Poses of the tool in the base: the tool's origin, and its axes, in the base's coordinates. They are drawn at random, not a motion.
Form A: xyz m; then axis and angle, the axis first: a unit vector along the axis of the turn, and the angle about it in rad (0 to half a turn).
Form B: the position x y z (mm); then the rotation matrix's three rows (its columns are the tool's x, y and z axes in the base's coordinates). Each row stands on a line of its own. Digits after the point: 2 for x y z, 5 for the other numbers.
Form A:
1: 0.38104 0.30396 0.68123 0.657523 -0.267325 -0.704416 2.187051
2: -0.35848 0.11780 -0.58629 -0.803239 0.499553 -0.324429 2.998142
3: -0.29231 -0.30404 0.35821 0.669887 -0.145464 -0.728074 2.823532
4: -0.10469 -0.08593 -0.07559 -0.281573 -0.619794 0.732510 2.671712
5: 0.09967 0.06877 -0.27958 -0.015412 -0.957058 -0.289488 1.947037
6: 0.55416 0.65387 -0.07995 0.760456 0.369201 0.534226 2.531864
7: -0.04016 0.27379 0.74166 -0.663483 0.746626 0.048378 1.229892
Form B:
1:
381.04 303.96 681.23
0.10424 0.29747 -0.94902
-0.85220 -0.46522 -0.23942
-0.51272 0.83372 0.20501

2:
-358.48 117.80 -586.29
0.29403 -0.75202 0.58993
-0.84478 -0.49319 -0.20764
0.44710 -0.43730 -0.78030

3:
-292.31 -304.04 358.21
-0.07485 0.03769 -0.99648
-0.41769 -0.90859 -0.00299
-0.90550 0.41600 0.08375

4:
-104.69 -85.93 -75.59
-0.74165 -0.00154 -0.67079
0.66179 -0.16496 -0.73132
-0.10953 -0.98630 0.12337

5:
99.67 68.77 -279.58
-0.36710 0.28941 -0.88401
-0.24907 0.88508 0.39319
0.89621 0.36452 -0.25283

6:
554.16 653.87 -79.95
0.23258 0.20501 0.95073
0.81685 -0.57175 -0.07654
0.52788 0.79440 -0.30044

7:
-40.16 273.79 741.66
0.62737 -0.37534 0.68229
-0.28416 0.70541 0.64935
-0.72503 -0.60126 0.33590

